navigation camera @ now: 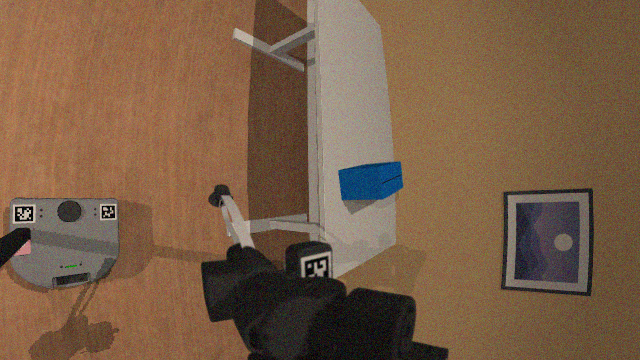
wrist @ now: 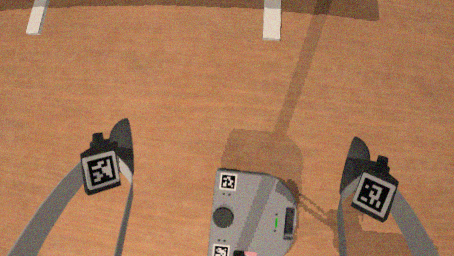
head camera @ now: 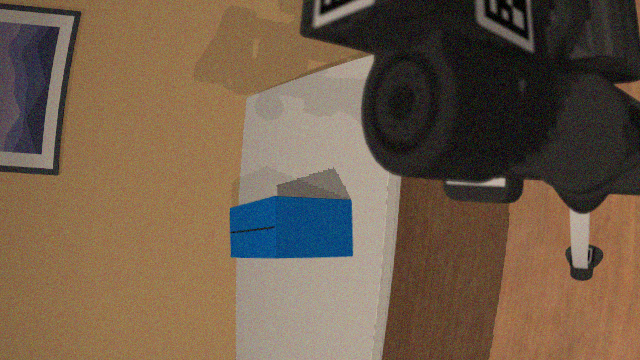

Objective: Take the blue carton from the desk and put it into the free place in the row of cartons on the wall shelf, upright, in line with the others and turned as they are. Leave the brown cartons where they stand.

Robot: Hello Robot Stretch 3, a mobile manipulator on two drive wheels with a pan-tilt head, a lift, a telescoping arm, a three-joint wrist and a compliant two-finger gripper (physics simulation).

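Seen in the pictures: gripper, fingertip midpoint: (navigation camera: 221,245); robot's base at its link origin: (navigation camera: 70,210).
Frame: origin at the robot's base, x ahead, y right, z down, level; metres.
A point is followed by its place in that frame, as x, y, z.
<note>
The blue carton (head camera: 314,227) @(0.100, 0.843, -0.813) (navigation camera: 362,182) @(0.108, 0.841, -0.822) stands on the white desk (head camera: 310,310) @(0.328, 0.988, -0.720) (navigation camera: 350,100) @(0.493, 0.956, -0.720), close to the wall. A dark seam line runs across its top face. My gripper (wrist: 238,148) @(-0.020, 0.223, -0.881) is open and empty, its two fingers wide apart above the floor. In the navigation camera view the fingertips are out in front of the desk's long edge, apart from the carton. In the head camera view the dark wrist hides part of the desk's end. The wall shelf and the brown cartons do not show in these views.
A framed picture (head camera: 27,90) @(-0.208, 1.521, -1.509) (navigation camera: 547,242) @(-0.219, 1.520, -1.595) hangs on the wall beyond the desk. White desk legs (navigation camera: 287,224) @(-0.110, 1.083, -0.195) (wrist: 271,20) reach down to the wooden floor (navigation camera: 125,100) @(0.496, 0.188, -0.001) (wrist: 175,75). My grey base (navigation camera: 65,245) @(-0.114, -0.015, -0.160) (wrist: 255,215) stands on the floor, apart from the desk.
</note>
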